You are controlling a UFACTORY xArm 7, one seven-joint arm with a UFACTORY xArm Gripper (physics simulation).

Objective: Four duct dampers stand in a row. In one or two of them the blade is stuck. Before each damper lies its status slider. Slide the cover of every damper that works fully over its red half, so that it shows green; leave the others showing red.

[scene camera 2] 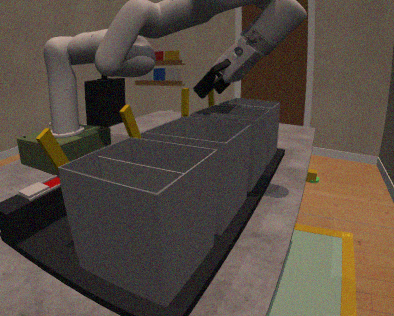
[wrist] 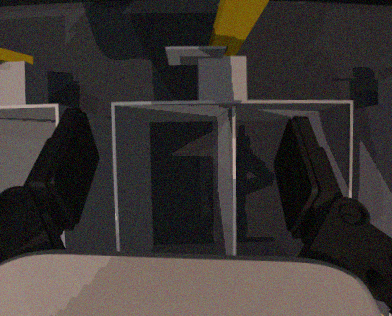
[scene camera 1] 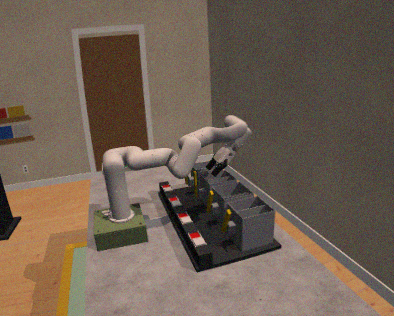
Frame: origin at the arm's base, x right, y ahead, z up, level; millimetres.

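Seen in the pictures: gripper, fingertip midpoint: [scene camera 2: 207, 91] [wrist: 186, 136] [scene camera 1: 210, 171]; arm's base, origin of the base link: [scene camera 2: 66, 133] [scene camera 1: 121, 216].
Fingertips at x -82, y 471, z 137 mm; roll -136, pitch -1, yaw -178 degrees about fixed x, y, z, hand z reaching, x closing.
Pixels of each thing's top centre, then the offset from my fingertips to it. "*": a spot on its surface instead. Level surfaces: height alone.
- farthest, surface spot: [scene camera 1: 166, 187] * dx -189, dy -214, dz -136 mm
- open-topped damper, surface spot: [wrist: 114, 175] * dx +43, dy +26, dz -47 mm
- black base board, surface spot: [scene camera 2: 45, 257] * dx +441, dy -53, dz -210 mm
- grey table, its level: dz -227 mm
- neighbouring damper's rim, surface spot: [wrist: 30, 106] * dx +98, dy -13, dz -48 mm
Four grey box-shaped dampers stand in a row, the nearest [scene camera 1: 256, 231] [scene camera 2: 125, 220] facing scene camera 1. Yellow levers stand at their fronts, such as the nearest [scene camera 1: 227, 221] [scene camera 2: 52, 148]. Four sliders, nearest [scene camera 1: 197, 238], second [scene camera 1: 184, 218], third [scene camera 1: 173, 200] and farthest [scene camera 1: 166, 187], all show red beside a pale cover. My gripper [scene camera 1: 212, 170] [scene camera 2: 210, 92] [wrist: 186, 136] is open and empty, tilted above the far end of the row. In the wrist view, an open-topped damper [wrist: 114, 175] with a thin plate inside lies below the fingers; its lever [wrist: 239, 25] is at the top.
The dampers and sliders share a black base board [scene camera 1: 242, 257] [scene camera 2: 45, 257] on the grey table [scene camera 1: 150, 280] [scene camera 2: 255, 250]. The arm's green base block [scene camera 1: 121, 236] [scene camera 2: 37, 155] stands across from the sliders. A neighbouring damper's rim [wrist: 30, 106] shows at the left of the wrist view.
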